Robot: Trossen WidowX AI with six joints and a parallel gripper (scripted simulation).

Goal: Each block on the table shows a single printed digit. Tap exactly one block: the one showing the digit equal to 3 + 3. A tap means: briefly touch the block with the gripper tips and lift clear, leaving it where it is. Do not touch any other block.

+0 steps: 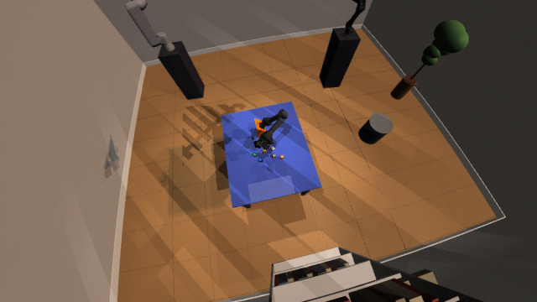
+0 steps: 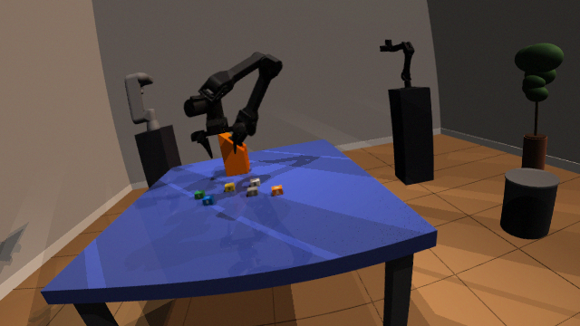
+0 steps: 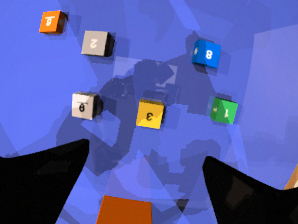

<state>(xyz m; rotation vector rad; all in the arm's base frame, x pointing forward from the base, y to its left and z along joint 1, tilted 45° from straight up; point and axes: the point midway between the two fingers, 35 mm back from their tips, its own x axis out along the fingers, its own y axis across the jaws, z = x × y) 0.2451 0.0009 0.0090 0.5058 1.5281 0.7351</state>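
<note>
The orange block is 9 cm ahead of my gripper tip, 17 cm to the left of it and 12 cm below it. From my gripper tip the other things lie so: blue block (10 cm ahead, 6 cm to the right, 12 cm below); yellow block (12 cm below); white block (2 cm behind, 9 cm to the left, 12 cm below).
</note>
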